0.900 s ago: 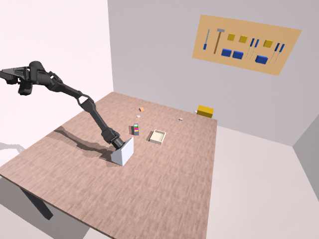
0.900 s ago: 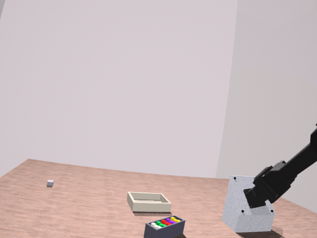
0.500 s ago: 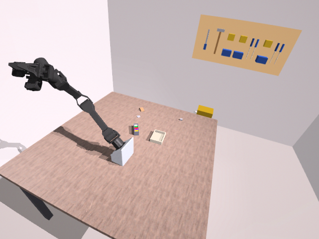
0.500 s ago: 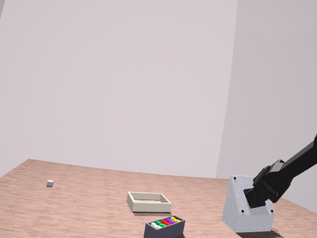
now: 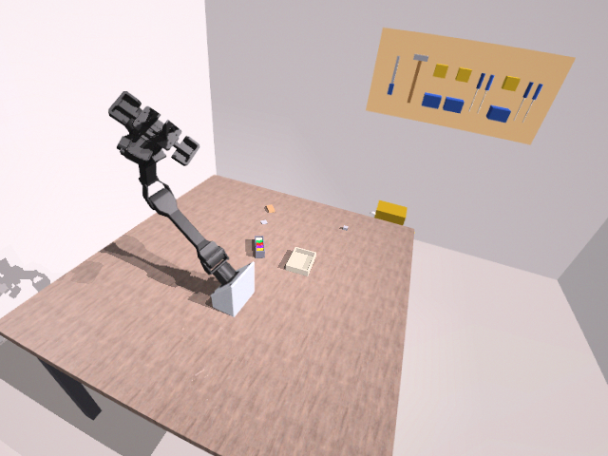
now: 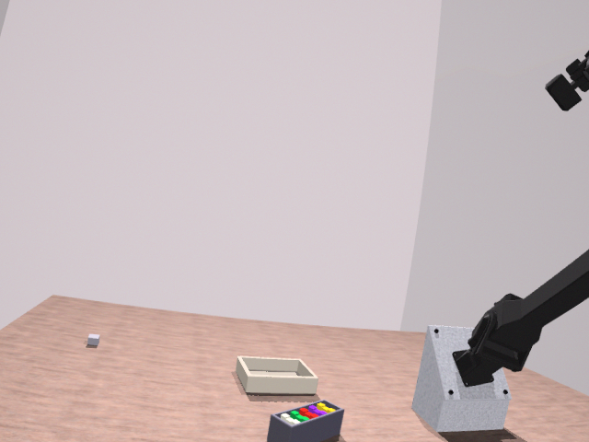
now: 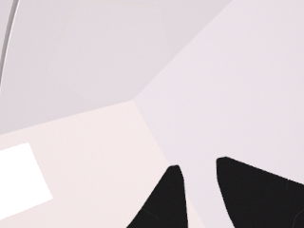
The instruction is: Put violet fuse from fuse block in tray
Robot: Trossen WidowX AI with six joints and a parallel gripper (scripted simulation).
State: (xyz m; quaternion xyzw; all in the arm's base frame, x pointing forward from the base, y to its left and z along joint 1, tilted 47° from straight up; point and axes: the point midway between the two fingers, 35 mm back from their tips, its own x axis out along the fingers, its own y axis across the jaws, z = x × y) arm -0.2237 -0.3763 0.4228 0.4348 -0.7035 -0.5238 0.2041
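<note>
Right now the violet fuse is 460 mm ahead of my gripper tip, 10 mm to the right of it and 680 mm below it. From my gripper tip the other things lie so: beige tray 470 mm ahead, 210 mm to the right, 700 mm below.
</note>
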